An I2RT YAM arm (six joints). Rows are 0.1 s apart.
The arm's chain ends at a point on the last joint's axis. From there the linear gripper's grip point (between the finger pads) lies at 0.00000 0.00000 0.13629 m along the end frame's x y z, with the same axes.
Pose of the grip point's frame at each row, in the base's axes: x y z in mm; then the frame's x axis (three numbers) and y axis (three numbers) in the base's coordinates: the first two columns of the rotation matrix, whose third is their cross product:
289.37 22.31 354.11 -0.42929 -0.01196 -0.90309 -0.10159 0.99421 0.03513
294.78 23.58 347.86 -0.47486 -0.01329 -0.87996 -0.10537 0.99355 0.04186
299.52 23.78 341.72 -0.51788 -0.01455 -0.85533 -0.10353 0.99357 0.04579
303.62 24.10 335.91 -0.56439 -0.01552 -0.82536 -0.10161 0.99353 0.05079
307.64 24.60 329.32 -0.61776 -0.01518 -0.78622 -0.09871 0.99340 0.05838
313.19 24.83 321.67 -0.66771 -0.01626 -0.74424 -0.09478 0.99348 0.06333
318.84 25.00 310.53 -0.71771 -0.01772 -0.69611 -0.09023 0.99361 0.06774
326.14 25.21 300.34 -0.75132 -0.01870 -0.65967 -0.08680 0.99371 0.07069
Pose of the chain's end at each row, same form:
167.06 7.75 412.44 -0.42929 -0.01196 -0.90309 -0.10159 0.99421 0.03513
175.70 8.23 412.35 -0.47486 -0.01329 -0.87996 -0.10537 0.99355 0.04186
183.79 8.48 412.05 -0.51788 -0.01455 -0.85533 -0.10353 0.99357 0.04579
191.97 8.76 412.55 -0.56439 -0.01552 -0.82536 -0.10161 0.99353 0.05079
201.31 9.11 413.16 -0.61776 -0.01518 -0.78622 -0.09871 0.99340 0.05838
212.56 9.45 412.29 -0.66771 -0.01626 -0.74424 -0.09478 0.99348 0.06333
224.74 9.81 407.94 -0.71771 -0.01772 -0.69611 -0.09023 0.99361 0.06774
236.98 10.17 402.31 -0.75132 -0.01870 -0.65967 -0.08680 0.99371 0.07069

